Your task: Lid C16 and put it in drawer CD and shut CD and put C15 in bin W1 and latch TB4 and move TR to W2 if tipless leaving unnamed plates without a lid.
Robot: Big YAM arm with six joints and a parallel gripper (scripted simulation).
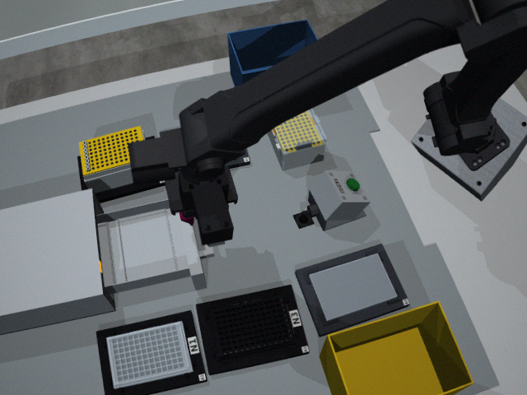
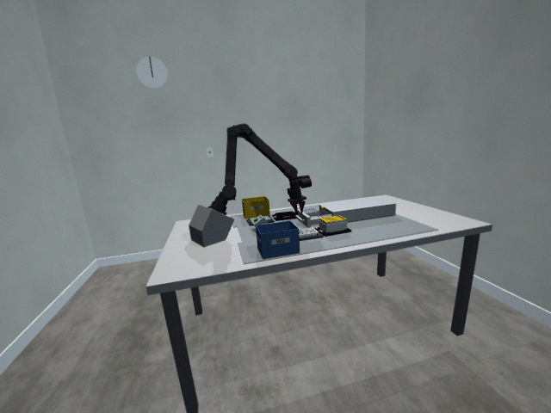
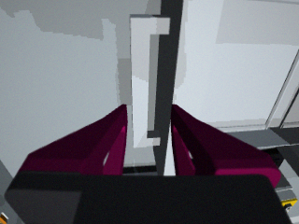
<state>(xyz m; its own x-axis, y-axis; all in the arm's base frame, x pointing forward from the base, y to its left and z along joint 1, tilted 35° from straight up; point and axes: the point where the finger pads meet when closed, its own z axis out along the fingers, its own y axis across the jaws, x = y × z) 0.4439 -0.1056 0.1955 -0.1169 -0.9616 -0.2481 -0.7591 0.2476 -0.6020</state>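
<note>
The plate lid is 190 mm behind my hand, 190 mm to the left of it and 60 mm below it. Round my hand: nest N3: 10 mm behind, 190 mm to the left, 70 mm below; cooler drawer: 140 mm ahead, 20 mm to the right, 50 mm below; black plate: 10 mm behind, 190 mm to the left, 60 mm below.
</note>
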